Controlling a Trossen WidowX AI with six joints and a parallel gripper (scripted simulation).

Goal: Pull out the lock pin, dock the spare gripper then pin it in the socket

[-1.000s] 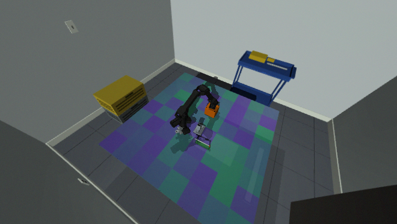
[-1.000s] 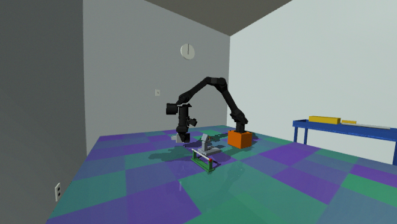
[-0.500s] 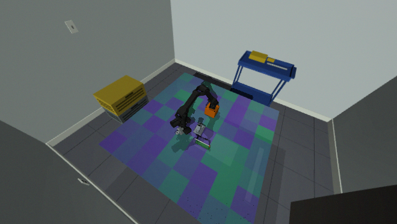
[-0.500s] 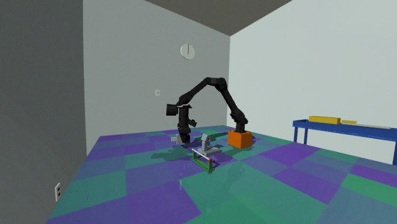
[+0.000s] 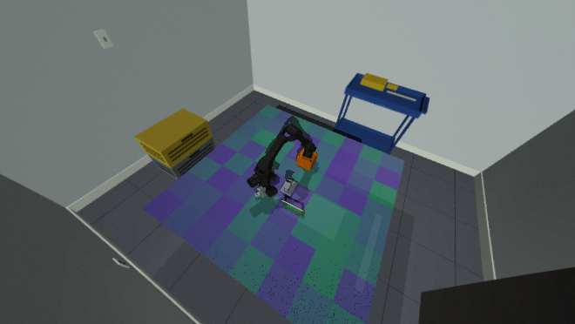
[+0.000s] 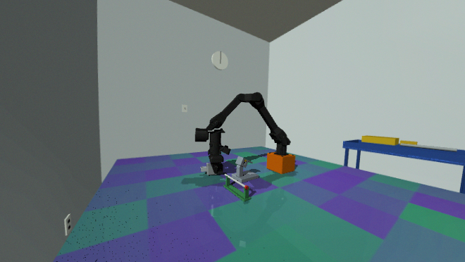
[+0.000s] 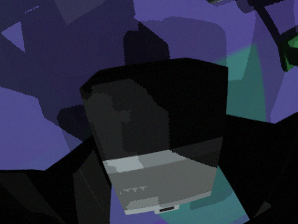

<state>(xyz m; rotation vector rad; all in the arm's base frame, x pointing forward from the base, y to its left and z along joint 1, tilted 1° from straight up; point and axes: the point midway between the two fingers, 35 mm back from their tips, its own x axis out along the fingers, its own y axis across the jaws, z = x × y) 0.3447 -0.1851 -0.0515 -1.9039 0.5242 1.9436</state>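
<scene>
My gripper tip is now 130 mm to the right of the grey mount, 80 mm past it and 40 mm below it. The rest, counted from my gripper tip: green cradle: 210 mm to the left, 50 mm ahead, 10 mm above; spare gripper: 20 mm above, 10 mm to the right, 10 mm ahead.
</scene>
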